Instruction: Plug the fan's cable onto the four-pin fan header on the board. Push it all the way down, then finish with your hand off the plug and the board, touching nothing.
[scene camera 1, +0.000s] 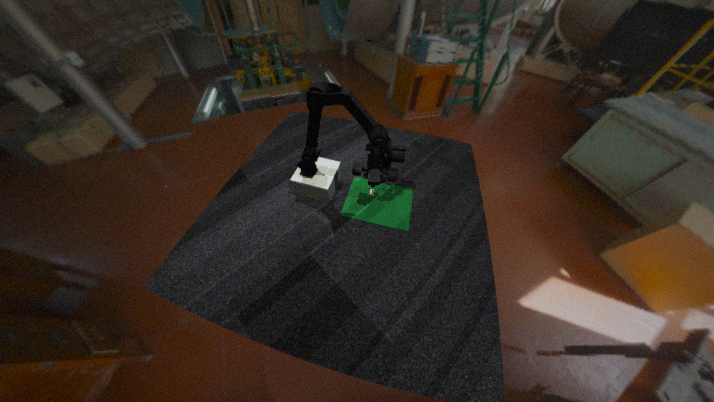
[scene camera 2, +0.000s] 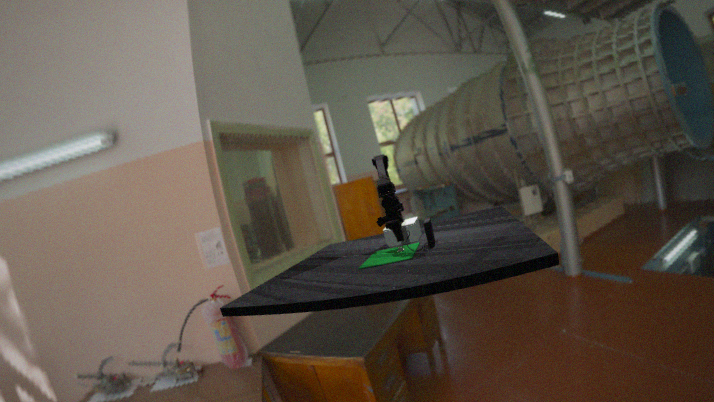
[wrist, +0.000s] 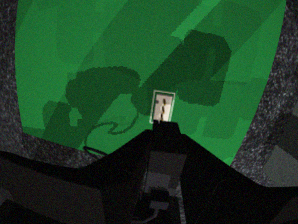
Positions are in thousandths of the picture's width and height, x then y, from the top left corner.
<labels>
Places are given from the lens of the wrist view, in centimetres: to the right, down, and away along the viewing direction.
my gripper (wrist: 552, 614): 1, 2, 9
dark fan plug (wrist: 562, 694): 1, 2, 6
green board (wrist: 277, 359): -7, -3, 14
The marked spots on the dark fan plug and the green board are 12 cm apart.
</labels>
